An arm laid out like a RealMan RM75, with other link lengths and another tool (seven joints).
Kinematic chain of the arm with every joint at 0, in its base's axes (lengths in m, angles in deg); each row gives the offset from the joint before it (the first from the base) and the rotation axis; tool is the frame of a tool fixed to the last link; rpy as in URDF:
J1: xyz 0 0 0.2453 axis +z
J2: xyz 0 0 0 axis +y
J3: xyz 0 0 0.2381 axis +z
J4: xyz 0 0 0 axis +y
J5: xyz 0 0 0.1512 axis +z
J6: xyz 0 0 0 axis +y
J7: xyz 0 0 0.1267 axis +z
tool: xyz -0.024 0.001 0.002 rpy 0 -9.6 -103.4
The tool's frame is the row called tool.
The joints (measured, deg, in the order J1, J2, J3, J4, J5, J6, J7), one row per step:
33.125, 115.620, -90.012, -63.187, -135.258, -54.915, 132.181
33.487, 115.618, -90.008, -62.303, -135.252, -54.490, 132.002
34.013, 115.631, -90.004, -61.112, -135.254, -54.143, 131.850
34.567, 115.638, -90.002, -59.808, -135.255, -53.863, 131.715
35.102, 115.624, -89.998, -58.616, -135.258, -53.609, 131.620
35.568, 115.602, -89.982, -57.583, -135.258, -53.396, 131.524
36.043, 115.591, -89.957, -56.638, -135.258, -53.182, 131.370
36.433, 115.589, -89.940, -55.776, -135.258, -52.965, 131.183
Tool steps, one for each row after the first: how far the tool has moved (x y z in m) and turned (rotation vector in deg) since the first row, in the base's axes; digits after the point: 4 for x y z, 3 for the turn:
0.0010, 0.0012, -0.0008, 0.025, -0.197, -0.128
0.0023, 0.0024, -0.0022, -0.131, -0.471, -0.417
0.0040, 0.0035, -0.0038, -0.381, -0.789, -0.819
0.0055, 0.0046, -0.0050, -0.588, -1.090, -1.181
0.0067, 0.0055, -0.0060, -0.762, -1.361, -1.490
0.0076, 0.0066, -0.0069, -0.916, -1.624, -1.664
0.0085, 0.0073, -0.0078, -1.058, -1.880, -1.815

